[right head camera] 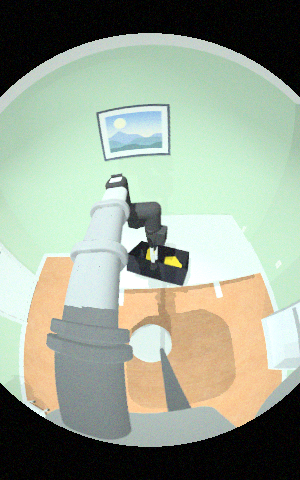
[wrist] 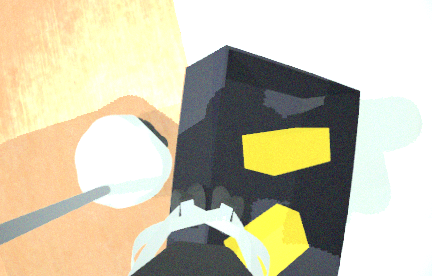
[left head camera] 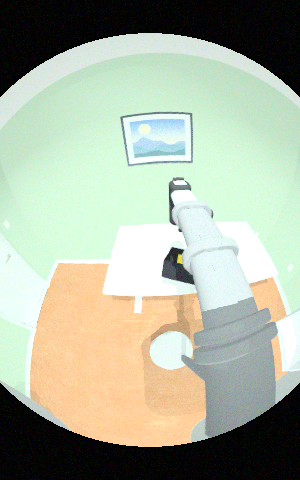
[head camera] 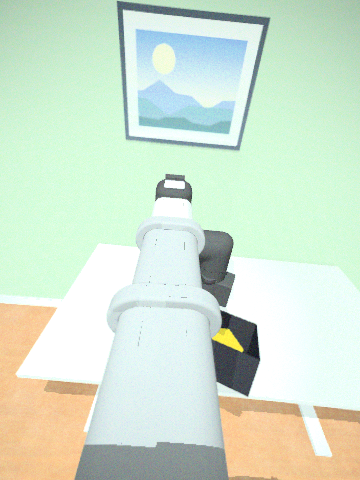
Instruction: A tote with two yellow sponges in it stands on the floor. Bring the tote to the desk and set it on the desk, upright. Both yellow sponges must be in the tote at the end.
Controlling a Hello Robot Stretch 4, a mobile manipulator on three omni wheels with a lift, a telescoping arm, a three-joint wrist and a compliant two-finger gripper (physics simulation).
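Seen in the pictures: gripper, fingertip midpoint: (right head camera: pixel 154 265) (wrist: pixel 208 199); robot's base, origin of the base link: (right head camera: pixel 150 342) (wrist: pixel 131 159) (left head camera: pixel 170 349).
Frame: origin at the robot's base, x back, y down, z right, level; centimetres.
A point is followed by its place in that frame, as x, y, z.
Observation:
The black tote (head camera: pixel 234 367) {-35.3, -98.0, 17.8} (left head camera: pixel 174 272) {-41.8, -96.9, 0.7} (right head camera: pixel 167 273) {-36.5, -97.5, 14.5} (wrist: pixel 200 100) {-43.2, -98.2, -1.0} hangs roughly upright in the air, its near wall at about the front edge of the white desk (head camera: pixel 300 320) {-71.1, -69.3, 62.9} (left head camera: pixel 137 250) {-82.3, -69.2, -23.4} (right head camera: pixel 215 242) {-73.7, -69.3, 66.0} (wrist: pixel 395 45) {-89.5, -69.3, -6.5}. Its exact height over the desk is hard to tell. My gripper (right head camera: pixel 153 265) {-41.2, -98.3, 8.7} (wrist: pixel 208 199) {-41.2, -98.3, 8.7} is shut on the tote's near wall. One yellow sponge (right head camera: pixel 173 261) (wrist: pixel 287 150) lies in the tote near its middle in the wrist view. The other yellow sponge (right head camera: pixel 149 254) (wrist: pixel 280 232) lies beside my fingers, partly hidden by them. In the head camera view my arm covers part of the tote.
My extended arm (head camera: pixel 170 370) {-15.0, -140.6, 0.5} (left head camera: pixel 220 275) {-15.5, -140.6, -0.8} (right head camera: pixel 92 285) {-14.6, -140.6, 1.0} reaches over the desk. A framed picture (head camera: pixel 192 82) {-119.9, -155.3, 4.4} (left head camera: pixel 157 139) {-119.9, -151.3, 1.8} (right head camera: pixel 135 132) {-119.9, -151.6, 3.8} hangs on the green wall behind it. My round white base (left head camera: pixel 171 350) {0.3, -18.7, 0.2} (right head camera: pixel 150 343) {0.3, -18.7, 0.4} (wrist: pixel 122 162) {-2.6, -18.7, 0.7} stands on the wooden floor before the desk.

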